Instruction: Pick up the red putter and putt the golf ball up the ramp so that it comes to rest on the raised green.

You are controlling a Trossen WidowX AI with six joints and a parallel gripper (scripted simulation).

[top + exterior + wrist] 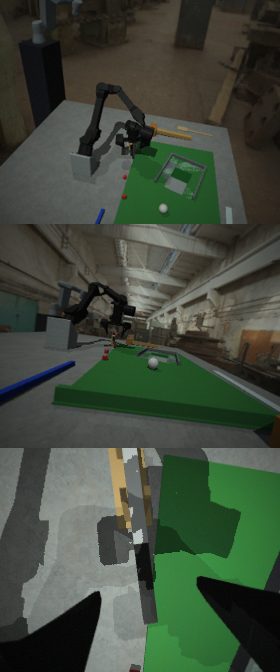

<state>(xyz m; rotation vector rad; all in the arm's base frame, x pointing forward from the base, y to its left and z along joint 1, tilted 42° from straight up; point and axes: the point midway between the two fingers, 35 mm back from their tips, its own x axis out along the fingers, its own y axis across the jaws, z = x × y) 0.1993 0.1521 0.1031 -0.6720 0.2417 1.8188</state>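
Right now my gripper tip is 5 cm past the red putter, 11 cm to the right of it and 2 cm above it. The rest, counted from my gripper tip: blue bar (3 cm ahead, 53 cm to the right, 6 cm below); then white golf ball (27 cm ahead, 27 cm to the right, 5 cm below); then thin wooden stick (29 cm ahead, 42 cm to the left, 7 cm below).
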